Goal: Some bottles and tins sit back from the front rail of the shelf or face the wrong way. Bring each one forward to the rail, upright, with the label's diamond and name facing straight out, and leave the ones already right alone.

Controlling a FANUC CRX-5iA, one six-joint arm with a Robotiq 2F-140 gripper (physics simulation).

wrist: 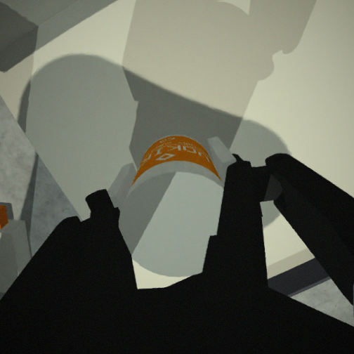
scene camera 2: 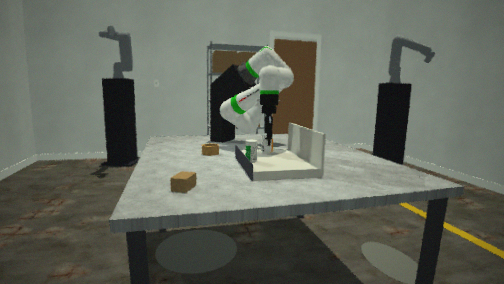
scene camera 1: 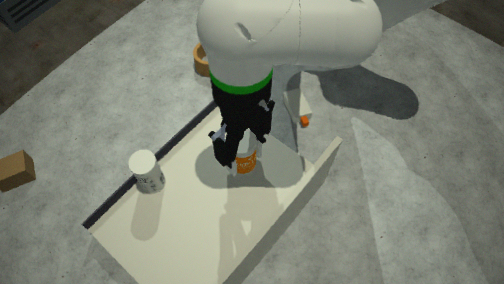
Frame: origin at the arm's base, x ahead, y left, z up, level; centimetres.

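Seen in the pictures: gripper, fingertip midpoint: (scene camera 2: 267, 150) (scene camera 1: 244, 162); arm's base, origin of the base link: (scene camera 2: 245, 75).
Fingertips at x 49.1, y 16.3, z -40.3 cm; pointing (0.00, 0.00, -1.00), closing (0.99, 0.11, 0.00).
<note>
Pixels of each thing's middle, then the offset from my fingertips to it. "spot": a spot on its surface instead.
- orange-labelled bottle, surface spot: (scene camera 1: 245, 165) spot: dx +1.0, dy +2.2, dz +3.3 cm
- cream shelf, surface spot: (scene camera 1: 180, 240) spot: dx +19.9, dy +6.8, dz -1.2 cm
- white bottle, body centre: (scene camera 1: 148, 172) (scene camera 2: 251, 151) dx +18.5, dy -7.5, dz +3.6 cm
- brown box, body centre: (scene camera 1: 13, 171) (scene camera 2: 183, 181) dx +47.3, dy -30.4, dz -2.5 cm
- tan ring, body centre: (scene camera 1: 211, 57) (scene camera 2: 210, 149) dx -11.1, dy -32.4, dz -2.5 cm
- pale block, body centre: (scene camera 1: 298, 108) dx -20.4, dy -6.4, dz -3.6 cm
- orange piece, surface spot: (scene camera 1: 305, 121) spot: dx -19.1, dy -2.1, dz -2.9 cm
My gripper (scene camera 1: 245, 157) (scene camera 2: 269, 144) (wrist: 174, 166) is shut on the orange-labelled bottle (scene camera 1: 245, 165) (wrist: 175, 151), one finger on each side. The bottle is upright on the cream shelf (scene camera 1: 180, 240) (scene camera 2: 292, 164) (wrist: 305, 95), set back from the dark front rail (scene camera 1: 187, 128) (scene camera 2: 244, 162) (wrist: 300, 275). Its diamond and name face away from the rail. The fingers partly hide it in scene camera 1. A white bottle (scene camera 1: 146, 172) (scene camera 2: 252, 150) stands upright at the rail; its green label part shows on the rail side in scene camera 2, too small to read.
The shelf's raised back wall (scene camera 1: 295, 200) (scene camera 2: 307, 145) stands opposite the rail. A brown box (scene camera 1: 15, 170) (scene camera 2: 183, 182) and a tan ring (scene camera 1: 201, 67) (scene camera 2: 210, 151) lie outside the rail. A pale block (scene camera 1: 298, 105) (wrist: 14, 245) with an orange piece (scene camera 1: 305, 121) lies beyond the shelf's end.
</note>
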